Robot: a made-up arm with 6 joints. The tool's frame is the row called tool. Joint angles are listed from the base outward. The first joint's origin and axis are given. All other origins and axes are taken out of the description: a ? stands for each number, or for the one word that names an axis. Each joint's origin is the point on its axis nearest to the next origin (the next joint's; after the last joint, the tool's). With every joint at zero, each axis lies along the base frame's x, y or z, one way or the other. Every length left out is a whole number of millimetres.
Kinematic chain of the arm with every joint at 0, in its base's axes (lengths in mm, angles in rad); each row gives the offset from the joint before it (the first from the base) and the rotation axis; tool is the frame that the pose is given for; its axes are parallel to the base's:
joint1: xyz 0 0 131 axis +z
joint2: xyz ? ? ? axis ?
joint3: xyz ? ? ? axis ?
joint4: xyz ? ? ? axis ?
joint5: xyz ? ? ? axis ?
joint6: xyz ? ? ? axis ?
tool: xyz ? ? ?
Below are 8 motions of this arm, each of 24 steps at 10 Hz.
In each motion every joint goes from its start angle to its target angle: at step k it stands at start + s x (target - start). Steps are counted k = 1, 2, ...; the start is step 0. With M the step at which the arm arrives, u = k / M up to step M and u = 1 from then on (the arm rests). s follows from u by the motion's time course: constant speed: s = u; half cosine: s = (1 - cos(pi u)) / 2; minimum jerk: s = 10 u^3 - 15 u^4 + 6 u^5.
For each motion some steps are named. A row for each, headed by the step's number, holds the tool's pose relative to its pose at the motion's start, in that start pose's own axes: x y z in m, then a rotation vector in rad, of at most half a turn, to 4 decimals.
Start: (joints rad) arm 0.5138 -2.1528 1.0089 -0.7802 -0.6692 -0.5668
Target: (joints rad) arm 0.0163 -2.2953 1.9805 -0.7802 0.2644 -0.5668
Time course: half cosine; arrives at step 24
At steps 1, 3, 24:
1: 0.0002 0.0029 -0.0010 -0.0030 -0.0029 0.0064
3: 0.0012 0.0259 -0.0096 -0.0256 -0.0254 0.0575
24: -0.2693 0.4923 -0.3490 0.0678 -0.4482 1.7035

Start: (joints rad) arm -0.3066 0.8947 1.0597 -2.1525 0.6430 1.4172
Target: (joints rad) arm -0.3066 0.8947 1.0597 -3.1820 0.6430 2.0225
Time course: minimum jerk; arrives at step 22
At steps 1, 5, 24:
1: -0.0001 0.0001 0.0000 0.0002 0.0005 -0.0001
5: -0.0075 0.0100 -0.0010 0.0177 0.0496 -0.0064
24: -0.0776 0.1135 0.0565 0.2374 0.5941 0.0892

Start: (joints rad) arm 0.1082 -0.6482 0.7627 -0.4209 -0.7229 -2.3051
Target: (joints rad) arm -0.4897 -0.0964 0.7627 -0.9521 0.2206 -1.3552
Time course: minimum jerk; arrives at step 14
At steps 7, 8, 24:
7: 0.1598 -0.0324 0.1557 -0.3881 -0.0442 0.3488
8: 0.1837 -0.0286 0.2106 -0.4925 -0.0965 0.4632
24: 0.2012 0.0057 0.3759 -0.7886 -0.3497 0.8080

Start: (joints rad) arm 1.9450 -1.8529 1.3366 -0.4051 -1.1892 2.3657
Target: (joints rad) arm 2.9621 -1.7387 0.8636 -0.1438 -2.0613 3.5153
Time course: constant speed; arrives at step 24
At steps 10, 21, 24:
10: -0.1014 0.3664 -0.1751 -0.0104 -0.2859 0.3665
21: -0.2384 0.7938 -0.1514 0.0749 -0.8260 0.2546
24: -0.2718 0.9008 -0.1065 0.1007 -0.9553 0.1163

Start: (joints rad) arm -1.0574 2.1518 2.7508 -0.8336 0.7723 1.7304
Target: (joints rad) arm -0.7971 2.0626 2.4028 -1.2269 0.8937 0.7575
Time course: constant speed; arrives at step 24
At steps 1, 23, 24:
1: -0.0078 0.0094 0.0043 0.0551 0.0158 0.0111
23: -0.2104 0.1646 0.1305 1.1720 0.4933 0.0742
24: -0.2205 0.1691 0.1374 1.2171 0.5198 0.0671

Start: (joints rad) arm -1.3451 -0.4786 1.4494 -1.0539 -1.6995 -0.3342
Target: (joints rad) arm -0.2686 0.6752 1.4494 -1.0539 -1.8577 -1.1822
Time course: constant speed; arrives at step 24
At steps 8, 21, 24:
8: 0.2274 -0.3089 0.0285 0.5788 0.3576 0.2793
21: 0.8069 -0.3334 -0.2363 1.1627 1.3247 0.4051
24: 0.9098 -0.2482 -0.3419 1.2032 1.5884 0.3433

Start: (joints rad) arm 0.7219 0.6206 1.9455 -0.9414 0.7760 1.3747
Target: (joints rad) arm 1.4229 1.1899 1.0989 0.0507 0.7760 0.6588
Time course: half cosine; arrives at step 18
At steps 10, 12, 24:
10: -0.5177 0.1053 -0.1585 0.0440 0.3690 0.7147
12: -0.6766 0.1144 -0.1303 0.1254 0.4565 0.9695
24: -0.9085 0.0967 -0.0375 0.3005 0.5781 1.3886

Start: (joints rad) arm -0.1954 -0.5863 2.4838 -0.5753 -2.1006 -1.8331
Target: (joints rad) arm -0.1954 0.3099 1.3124 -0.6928 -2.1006 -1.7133
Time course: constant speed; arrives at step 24
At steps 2, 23, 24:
2: 0.0983 0.0123 0.0521 0.0666 0.0176 -0.1536
23: 0.8570 -0.7233 0.4056 0.8885 0.3123 -1.6834
24: 0.8616 -0.7810 0.4044 0.9355 0.3293 -1.7509

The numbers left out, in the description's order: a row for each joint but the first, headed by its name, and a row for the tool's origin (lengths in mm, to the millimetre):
joint2: xyz 0 0 0, axis +y
joint3: xyz 0 0 494, axis -y
joint4: xyz 456 0 0, axis -x
joint5: xyz 0 -151 0, axis -y
joint6: xyz 0 0 0, axis -x
tool: xyz 0 0 0

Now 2 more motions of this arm.
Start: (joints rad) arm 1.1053 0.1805 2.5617 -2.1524 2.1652 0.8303
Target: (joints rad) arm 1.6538 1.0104 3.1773 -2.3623 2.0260 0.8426
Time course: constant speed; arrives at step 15
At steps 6, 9, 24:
6: 0.1094 -0.1273 0.0124 -0.1179 0.0789 -0.2318
9: 0.1373 -0.2018 0.0378 -0.1720 0.1271 -0.3496
24: 0.1391 -0.3446 0.1254 -0.2689 0.2392 -0.5885

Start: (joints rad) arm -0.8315 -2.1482 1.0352 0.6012 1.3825 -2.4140
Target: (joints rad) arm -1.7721 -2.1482 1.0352 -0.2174 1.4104 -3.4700
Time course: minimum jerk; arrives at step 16
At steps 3, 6, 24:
3: 0.0170 -0.0259 -0.0207 0.0969 -0.0017 0.0431
6: 0.0939 -0.1354 -0.1350 0.5575 0.0041 0.2312
24: 0.2797 -0.3053 -0.6682 2.0845 0.0950 0.7506

